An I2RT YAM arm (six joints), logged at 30 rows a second.
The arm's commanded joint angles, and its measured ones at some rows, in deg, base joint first. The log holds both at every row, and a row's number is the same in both.
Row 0, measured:
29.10, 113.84, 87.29, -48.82, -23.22, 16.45
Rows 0 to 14, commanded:
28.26, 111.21, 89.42, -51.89, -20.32, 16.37
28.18, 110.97, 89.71, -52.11, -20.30, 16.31
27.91, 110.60, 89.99, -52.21, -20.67, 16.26
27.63, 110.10, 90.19, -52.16, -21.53, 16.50
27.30, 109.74, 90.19, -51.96, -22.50, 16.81
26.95, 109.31, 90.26, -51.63, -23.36, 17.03
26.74, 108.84, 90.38, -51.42, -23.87, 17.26
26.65, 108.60, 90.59, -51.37, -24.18, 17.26
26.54, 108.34, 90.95, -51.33, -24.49, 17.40
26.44, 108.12, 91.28, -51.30, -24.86, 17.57
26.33, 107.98, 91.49, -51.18, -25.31, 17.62
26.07, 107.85, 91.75, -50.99, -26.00, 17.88
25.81, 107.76, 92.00, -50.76, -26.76, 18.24
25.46, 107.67, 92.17, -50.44, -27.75, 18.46
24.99, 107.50, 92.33, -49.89, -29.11, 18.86
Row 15, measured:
25.71, 111.13, 89.36, -49.89, -25.36, 17.52
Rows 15 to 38, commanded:
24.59, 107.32, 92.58, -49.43, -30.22, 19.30
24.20, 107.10, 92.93, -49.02, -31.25, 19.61
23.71, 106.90, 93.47, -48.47, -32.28, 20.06
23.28, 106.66, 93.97, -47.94, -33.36, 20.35
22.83, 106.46, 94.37, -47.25, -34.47, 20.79
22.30, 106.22, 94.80, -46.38, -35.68, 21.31
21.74, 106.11, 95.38, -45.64, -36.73, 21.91
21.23, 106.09, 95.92, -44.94, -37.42, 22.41
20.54, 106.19, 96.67, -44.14, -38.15, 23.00
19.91, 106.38, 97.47, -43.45, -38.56, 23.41
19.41, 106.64, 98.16, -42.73, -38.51, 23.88
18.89, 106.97, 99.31, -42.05, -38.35, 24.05
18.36, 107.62, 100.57, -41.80, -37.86, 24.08
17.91, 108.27, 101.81, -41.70, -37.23, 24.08
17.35, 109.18, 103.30, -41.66, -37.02, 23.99
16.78, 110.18, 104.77, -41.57, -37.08, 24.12
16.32, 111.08, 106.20, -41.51, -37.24, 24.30
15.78, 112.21, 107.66, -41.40, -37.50, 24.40
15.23, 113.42, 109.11, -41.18, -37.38, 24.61
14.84, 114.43, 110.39, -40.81, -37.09, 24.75
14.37, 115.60, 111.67, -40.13, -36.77, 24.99
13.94, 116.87, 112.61, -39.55, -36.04, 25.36
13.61, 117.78, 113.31, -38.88, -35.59, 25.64
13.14, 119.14, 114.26, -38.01, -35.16, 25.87
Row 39, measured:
14.17, 114.43, 111.77, -40.38, -35.35, 24.60
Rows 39 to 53, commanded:
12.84, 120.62, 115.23, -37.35, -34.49, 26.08
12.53, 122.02, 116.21, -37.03, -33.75, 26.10
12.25, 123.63, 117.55, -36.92, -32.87, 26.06
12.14, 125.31, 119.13, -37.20, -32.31, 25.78
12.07, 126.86, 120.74, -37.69, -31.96, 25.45
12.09, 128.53, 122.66, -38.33, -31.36, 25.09
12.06, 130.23, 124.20, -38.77, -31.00, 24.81
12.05, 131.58, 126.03, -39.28, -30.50, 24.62
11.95, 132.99, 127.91, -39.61, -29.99, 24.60
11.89, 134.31, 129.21, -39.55, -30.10, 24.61
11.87, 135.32, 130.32, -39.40, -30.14, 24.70
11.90, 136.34, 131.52, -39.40, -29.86, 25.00
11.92, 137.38, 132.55, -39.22, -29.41, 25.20
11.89, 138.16, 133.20, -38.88, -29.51, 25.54
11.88, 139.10, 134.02, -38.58, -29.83, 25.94
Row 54, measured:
11.92, 136.81, 129.75, -39.53, -29.28, 25.41
